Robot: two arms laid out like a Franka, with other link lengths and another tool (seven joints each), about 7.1 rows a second.
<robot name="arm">
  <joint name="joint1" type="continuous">
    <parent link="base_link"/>
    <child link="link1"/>
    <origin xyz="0 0 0.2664" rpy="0 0 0"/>
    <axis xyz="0 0 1"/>
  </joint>
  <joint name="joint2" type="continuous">
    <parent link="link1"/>
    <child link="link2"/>
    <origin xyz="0 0 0" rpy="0 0 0"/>
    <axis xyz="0 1 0"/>
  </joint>
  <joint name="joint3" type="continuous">
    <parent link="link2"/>
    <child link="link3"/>
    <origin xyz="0 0 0.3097" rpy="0 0 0"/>
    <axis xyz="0 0 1"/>
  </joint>
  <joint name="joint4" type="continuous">
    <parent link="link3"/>
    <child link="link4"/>
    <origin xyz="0.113 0 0" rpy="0 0 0"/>
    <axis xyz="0 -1 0"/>
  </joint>
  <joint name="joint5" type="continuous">
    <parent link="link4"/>
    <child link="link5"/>
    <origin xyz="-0.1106 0 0.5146" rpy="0 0 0"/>
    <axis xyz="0 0 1"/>
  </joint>
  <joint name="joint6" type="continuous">
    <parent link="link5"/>
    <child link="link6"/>
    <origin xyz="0 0 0" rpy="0 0 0"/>
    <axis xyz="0 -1 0"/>
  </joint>
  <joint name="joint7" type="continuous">
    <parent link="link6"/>
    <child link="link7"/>
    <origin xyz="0.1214 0 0" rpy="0 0 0"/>
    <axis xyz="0 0 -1"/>
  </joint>
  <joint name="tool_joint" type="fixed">
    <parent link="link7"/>
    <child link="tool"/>
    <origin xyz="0.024 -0.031 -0.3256" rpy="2.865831 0 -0.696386"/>
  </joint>
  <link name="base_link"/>
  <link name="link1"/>
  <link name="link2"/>
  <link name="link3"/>
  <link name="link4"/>
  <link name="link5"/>
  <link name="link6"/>
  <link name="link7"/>
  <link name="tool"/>
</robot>
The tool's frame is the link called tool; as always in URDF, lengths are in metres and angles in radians. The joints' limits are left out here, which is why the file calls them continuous.
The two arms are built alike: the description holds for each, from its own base.
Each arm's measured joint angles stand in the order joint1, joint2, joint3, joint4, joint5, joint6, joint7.
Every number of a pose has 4 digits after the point.
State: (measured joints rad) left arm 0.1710 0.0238 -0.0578 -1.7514 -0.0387 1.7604 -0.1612; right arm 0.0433 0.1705 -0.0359 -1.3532 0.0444 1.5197 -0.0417
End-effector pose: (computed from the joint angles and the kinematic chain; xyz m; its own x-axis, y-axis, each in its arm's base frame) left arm 0.7914 0.0517 0.2507 0.9154 -0.4025 0.0072 -0.3845 -0.8689 0.3118; right arm 0.8182 -0.0081 0.3601 0.7993 -0.6004 -0.0263 -0.5771 -0.7790 0.2451
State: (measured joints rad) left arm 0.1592 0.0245 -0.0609 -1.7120 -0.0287 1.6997 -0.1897; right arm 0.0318 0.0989 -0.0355 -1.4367 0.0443 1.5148 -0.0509
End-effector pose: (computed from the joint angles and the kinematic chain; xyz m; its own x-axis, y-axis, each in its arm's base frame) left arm 0.7848 0.0426 0.2675 0.9191 -0.3936 -0.0177 -0.3686 -0.8749 0.3142; right arm 0.7935 -0.0174 0.3626 0.7975 -0.6020 -0.0410 -0.5746 -0.7784 0.2526
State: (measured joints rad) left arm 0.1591 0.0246 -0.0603 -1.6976 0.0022 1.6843 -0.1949; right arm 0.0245 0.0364 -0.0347 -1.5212 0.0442 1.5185 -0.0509
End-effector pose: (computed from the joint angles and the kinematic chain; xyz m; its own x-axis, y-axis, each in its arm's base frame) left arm 0.7831 0.0524 0.2739 0.9193 -0.3922 -0.0335 -0.3668 -0.8843 0.2890; right arm 0.7712 -0.0227 0.3571 0.7924 -0.6073 -0.0570 -0.5752 -0.7751 0.2614
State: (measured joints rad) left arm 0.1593 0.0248 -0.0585 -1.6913 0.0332 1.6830 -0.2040; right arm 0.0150 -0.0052 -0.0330 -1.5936 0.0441 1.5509 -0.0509
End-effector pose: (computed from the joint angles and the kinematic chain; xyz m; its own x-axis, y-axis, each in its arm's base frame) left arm 0.7836 0.0639 0.2771 0.9219 -0.3850 -0.0440 -0.3614 -0.8953 0.2604; right arm 0.7621 -0.0290 0.3463 0.7868 -0.6146 -0.0566 -0.5828 -0.7701 0.2595
